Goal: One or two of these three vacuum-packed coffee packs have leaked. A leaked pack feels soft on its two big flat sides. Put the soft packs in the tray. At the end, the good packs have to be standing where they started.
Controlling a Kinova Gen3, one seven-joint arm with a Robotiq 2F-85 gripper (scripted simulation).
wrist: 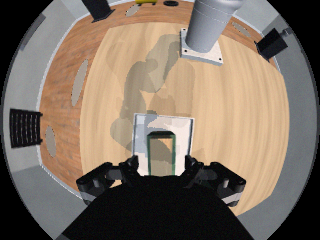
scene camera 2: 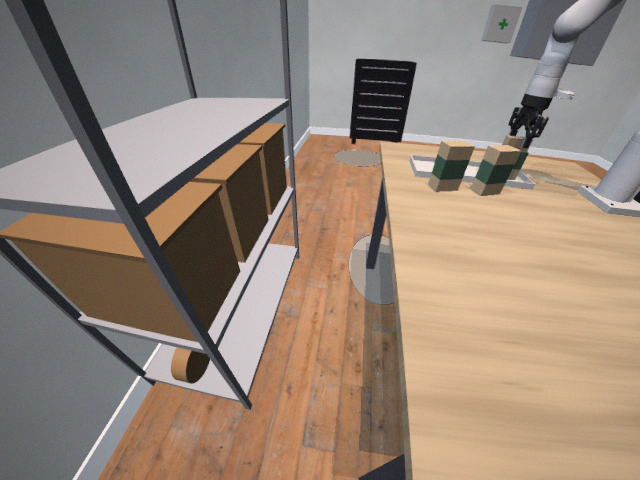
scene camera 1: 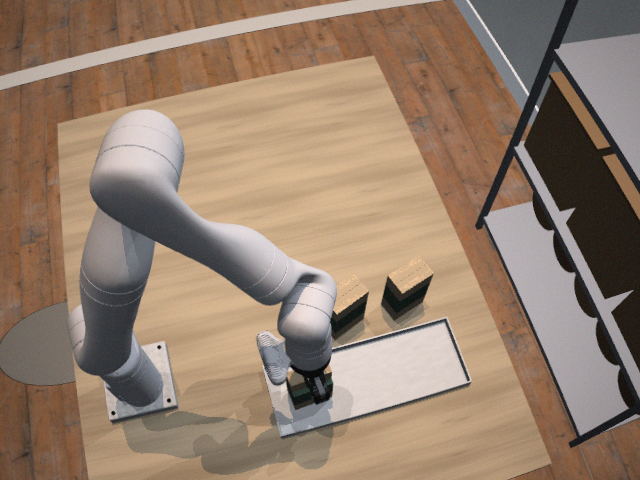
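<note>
Scene camera 1 shows a tray [scene camera 1: 375, 374]. In scene camera 2 the tray [scene camera 2: 424, 164] appears together with the gripper [scene camera 2: 516, 144]. The wrist view, too, shows the gripper [wrist: 161, 161] as well as the tray [wrist: 183, 127].
</note>
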